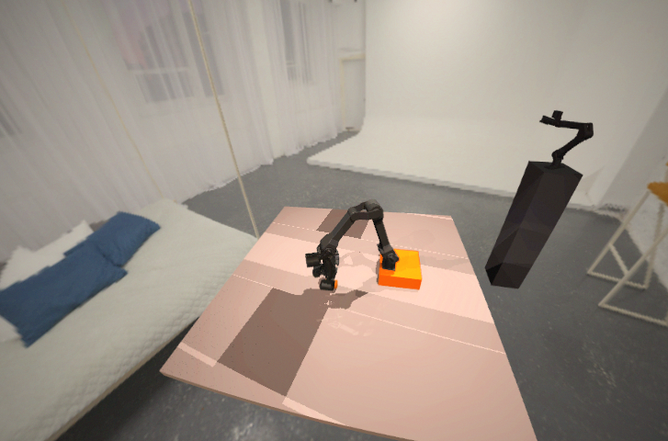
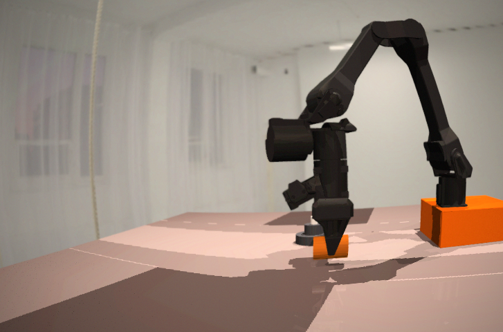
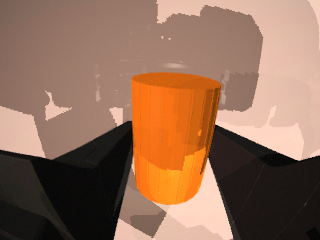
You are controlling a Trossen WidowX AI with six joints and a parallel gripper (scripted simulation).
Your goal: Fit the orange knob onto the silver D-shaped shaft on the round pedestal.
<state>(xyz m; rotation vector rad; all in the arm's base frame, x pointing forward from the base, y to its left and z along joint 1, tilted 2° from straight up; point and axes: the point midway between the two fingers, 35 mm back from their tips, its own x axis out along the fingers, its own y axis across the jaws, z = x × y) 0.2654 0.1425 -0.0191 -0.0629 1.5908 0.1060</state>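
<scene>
The orange knob is 10 mm ahead of my gripper tip and 10 mm above it. Also, from my gripper tip: dark round pedestal 60 mm ahead, 210 mm to the right, 10 mm above.
</scene>
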